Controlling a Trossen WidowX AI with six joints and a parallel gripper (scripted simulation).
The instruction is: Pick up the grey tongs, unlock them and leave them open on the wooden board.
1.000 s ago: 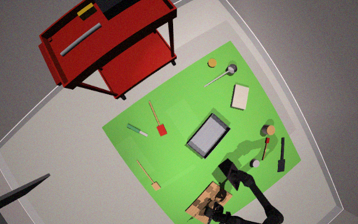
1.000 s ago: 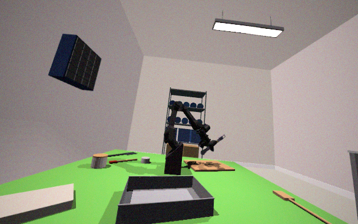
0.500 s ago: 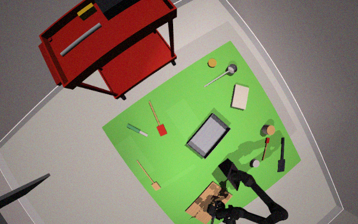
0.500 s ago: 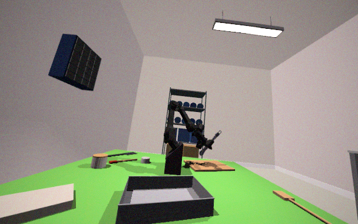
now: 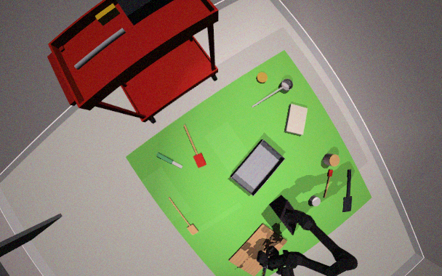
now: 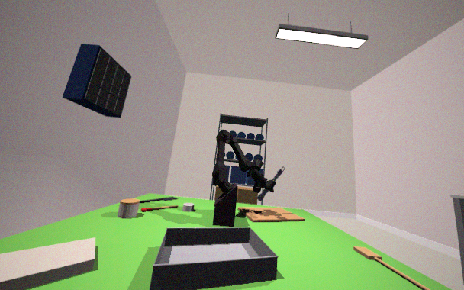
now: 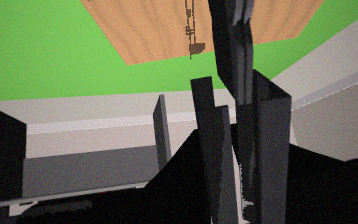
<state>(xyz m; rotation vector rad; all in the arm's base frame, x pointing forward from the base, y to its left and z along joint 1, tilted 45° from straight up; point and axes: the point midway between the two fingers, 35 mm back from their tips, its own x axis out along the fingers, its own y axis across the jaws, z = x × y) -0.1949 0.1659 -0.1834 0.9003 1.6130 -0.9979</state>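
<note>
My gripper tip is now 3 cm past the wooden board, 1 cm to the left of it and 15 cm above it. Round my gripper tip: black tool 1 cm behind, 78 cm to the right, 15 cm below; then grey roasting tin 52 cm ahead, 26 cm to the right, 13 cm below; then red brush 18 cm ahead, 68 cm to the right, 15 cm below.
</note>
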